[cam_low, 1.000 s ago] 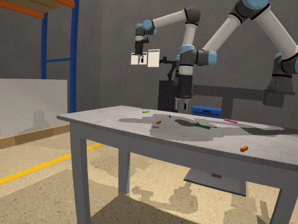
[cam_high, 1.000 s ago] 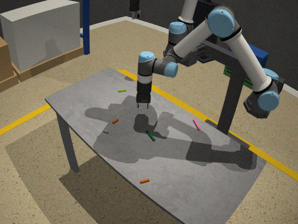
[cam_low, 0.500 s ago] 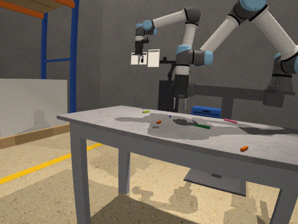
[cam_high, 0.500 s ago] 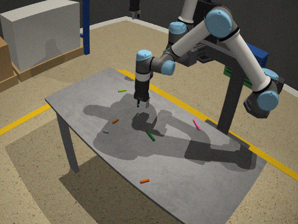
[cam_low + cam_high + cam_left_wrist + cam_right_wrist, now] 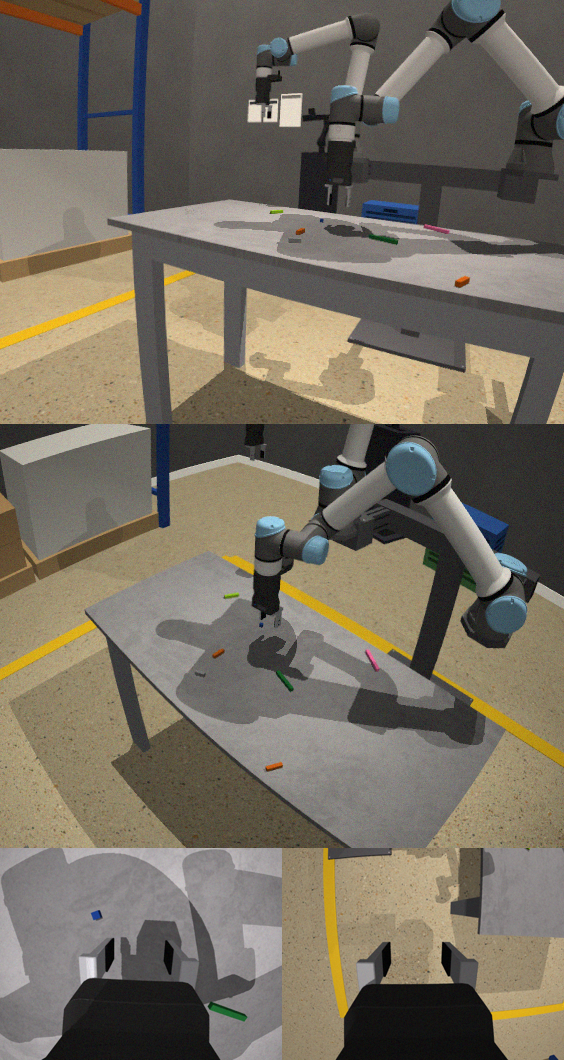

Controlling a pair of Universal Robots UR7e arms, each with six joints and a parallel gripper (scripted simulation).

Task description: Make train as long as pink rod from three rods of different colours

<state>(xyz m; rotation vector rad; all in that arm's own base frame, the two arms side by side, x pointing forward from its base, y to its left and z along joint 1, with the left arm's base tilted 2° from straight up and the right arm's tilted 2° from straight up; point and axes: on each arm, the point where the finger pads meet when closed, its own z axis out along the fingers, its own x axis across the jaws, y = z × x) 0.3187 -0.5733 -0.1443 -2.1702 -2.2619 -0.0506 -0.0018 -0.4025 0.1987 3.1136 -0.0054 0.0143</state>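
Right now my left hand is 7 cm above the blue rod, 6 cm to the left of it and 2 cm past it. From my left hand the other things lie so: lime rod: 25 cm to the right, 7 cm below, 3 cm behind; green rod: 18 cm to the left, 8 cm ahead, 7 cm below; grey rod: 26 cm ahead, 7 cm below, 2 cm to the left.
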